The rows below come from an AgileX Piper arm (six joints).
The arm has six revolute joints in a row. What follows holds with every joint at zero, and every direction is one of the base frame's.
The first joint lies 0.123 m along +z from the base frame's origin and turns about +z.
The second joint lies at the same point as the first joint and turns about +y.
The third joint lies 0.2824 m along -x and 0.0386 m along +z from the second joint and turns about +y.
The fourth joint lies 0.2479 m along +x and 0.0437 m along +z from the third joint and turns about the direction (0.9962, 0, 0.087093).
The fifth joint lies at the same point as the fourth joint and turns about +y.
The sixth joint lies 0.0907 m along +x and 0.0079 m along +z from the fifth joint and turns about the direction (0.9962, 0, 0.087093).
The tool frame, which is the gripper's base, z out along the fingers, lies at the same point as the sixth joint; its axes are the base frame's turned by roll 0, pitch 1.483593 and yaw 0 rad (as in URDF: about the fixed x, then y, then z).
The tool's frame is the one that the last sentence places.
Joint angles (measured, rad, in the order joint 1, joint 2, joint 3, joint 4, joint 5, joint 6), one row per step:
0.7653, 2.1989, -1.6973, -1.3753, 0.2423, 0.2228
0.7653, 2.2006, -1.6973, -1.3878, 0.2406, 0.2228
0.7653, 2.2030, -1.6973, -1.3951, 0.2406, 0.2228
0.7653, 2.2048, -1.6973, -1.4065, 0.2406, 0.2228
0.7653, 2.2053, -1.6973, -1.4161, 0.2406, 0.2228
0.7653, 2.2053, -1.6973, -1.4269, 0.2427, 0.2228
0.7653, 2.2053, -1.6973, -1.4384, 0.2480, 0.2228
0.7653, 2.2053, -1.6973, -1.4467, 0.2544, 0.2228
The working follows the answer.
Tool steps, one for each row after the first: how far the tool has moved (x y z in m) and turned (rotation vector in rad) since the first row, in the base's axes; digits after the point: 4 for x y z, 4 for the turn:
0.0001, 0.0003, -0.0006, -0.0087, -0.0065, 0.0066
0.0004, 0.0004, -0.0017, -0.0152, -0.0093, 0.0095
0.0006, 0.0006, -0.0024, -0.0240, -0.0153, 0.0142
0.0007, 0.0006, -0.0025, -0.0306, -0.0210, 0.0181
0.0009, 0.0005, -0.0023, -0.0386, -0.0281, 0.0206
0.0012, 0.0001, -0.0021, -0.0483, -0.0363, 0.0204
0.0015, -0.0003, -0.0019, -0.0563, -0.0426, 0.0180

Tool pose at each row, in the base's axes (x y z in m, rotation vector in rad; rounded; the steps above come from the unrounded poses):
0.3861, 0.3411, 0.2085, -1.5852, 1.3043, -0.4801
0.3862, 0.3414, 0.2078, -1.5935, 1.2934, -0.4871
0.3864, 0.3415, 0.2068, -1.5993, 1.2883, -0.4921
0.3866, 0.3417, 0.2060, -1.6066, 1.2794, -0.4998
0.3868, 0.3418, 0.2060, -1.6119, 1.2713, -0.5064
0.3869, 0.3416, 0.2062, -1.6167, 1.2633, -0.5159
0.3873, 0.3412, 0.2064, -1.6210, 1.2565, -0.5289
0.3876, 0.3408, 0.2066, -1.6233, 1.2532, -0.5408

